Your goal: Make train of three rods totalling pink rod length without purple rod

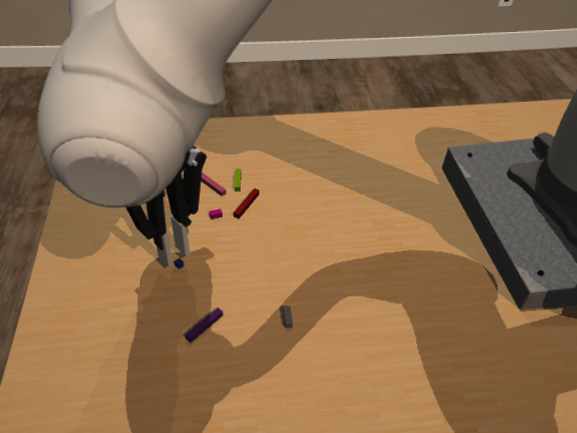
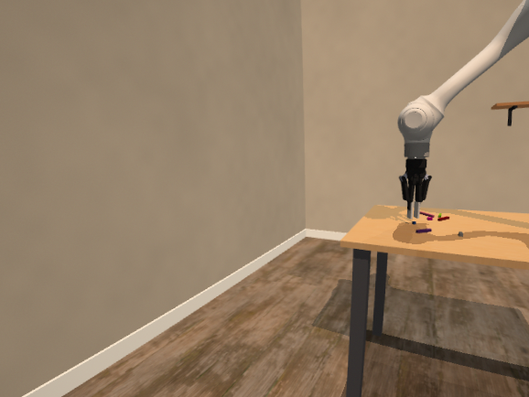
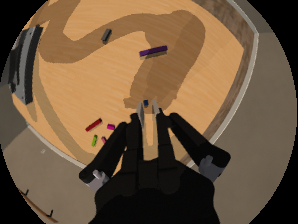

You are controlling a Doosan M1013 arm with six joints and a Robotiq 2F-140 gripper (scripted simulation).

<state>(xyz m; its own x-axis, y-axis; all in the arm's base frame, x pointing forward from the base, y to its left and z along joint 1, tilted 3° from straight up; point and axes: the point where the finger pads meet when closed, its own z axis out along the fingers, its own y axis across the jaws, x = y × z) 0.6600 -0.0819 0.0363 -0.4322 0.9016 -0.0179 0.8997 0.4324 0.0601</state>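
My hand is 50 mm above the blue rod. Round my hand: magenta rod 90 mm to the right, 80 mm behind, 50 mm below; purple rod 120 mm to the left, 50 mm below, 20 mm behind; red rod 140 mm behind, 100 mm to the right, 50 mm below.
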